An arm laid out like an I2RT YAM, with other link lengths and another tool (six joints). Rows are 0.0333 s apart.
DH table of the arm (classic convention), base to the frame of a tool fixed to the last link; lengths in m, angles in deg. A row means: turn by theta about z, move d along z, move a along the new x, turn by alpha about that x. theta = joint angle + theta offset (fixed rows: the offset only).
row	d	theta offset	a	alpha
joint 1	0.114	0	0.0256	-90
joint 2	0	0	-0.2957	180
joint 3	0	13.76	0.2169	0
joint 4	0.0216	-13.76	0.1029	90
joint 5	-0.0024	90	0	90
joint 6	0.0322	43.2	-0.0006	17.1
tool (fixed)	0.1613	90	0	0
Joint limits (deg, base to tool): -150..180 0..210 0..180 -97..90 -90..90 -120..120
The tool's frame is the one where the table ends.
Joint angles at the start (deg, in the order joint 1, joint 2, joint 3, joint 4, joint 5, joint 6):
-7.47, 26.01, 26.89, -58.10, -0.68, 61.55
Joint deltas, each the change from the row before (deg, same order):
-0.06, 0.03, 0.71, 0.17, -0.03, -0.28
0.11, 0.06, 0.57, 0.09, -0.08, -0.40
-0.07, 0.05, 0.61, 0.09, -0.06, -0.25
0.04, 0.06, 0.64, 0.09, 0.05, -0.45
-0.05, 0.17, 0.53, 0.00, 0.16, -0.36
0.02, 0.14, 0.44, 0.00, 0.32, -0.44
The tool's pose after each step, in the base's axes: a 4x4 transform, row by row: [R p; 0 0 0 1], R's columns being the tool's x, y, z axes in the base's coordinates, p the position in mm. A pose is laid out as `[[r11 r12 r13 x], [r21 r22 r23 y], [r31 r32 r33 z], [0 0 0 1]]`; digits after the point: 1 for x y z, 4 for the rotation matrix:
[[0.4740 0.7682 0.4303 112.6], [0.8745 -0.3536 -0.3321 -80.8], [-0.1030 0.5337 -0.8394 54.9], [0 0 0 1]]
[[0.4676 0.7657 0.4416 115.3], [0.8780 -0.3449 -0.3318 -80.7], [-0.1018 0.5429 -0.8336 58.8], [0 0 0 1]]
[[0.4661 0.7607 0.4518 117.6], [0.8791 -0.3409 -0.3330 -81.1], [-0.0993 0.5524 -0.8276 62.9], [0 0 0 1]]
[[0.4614 0.7568 0.4631 120.3], [0.8815 -0.3321 -0.3356 -81.6], [-0.1001 0.5630 -0.8203 67.4], [0 0 0 1]]
[[0.4597 0.7545 0.4685 121.8], [0.8820 -0.3264 -0.3399 -82.5], [-0.1035 0.5694 -0.8155 70.8], [0 0 0 1]]
[[0.4572 0.7532 0.4729 123.0], [0.8825 -0.3184 -0.3462 -83.7], [-0.1102 0.5756 -0.8103 73.8], [0 0 0 1]]

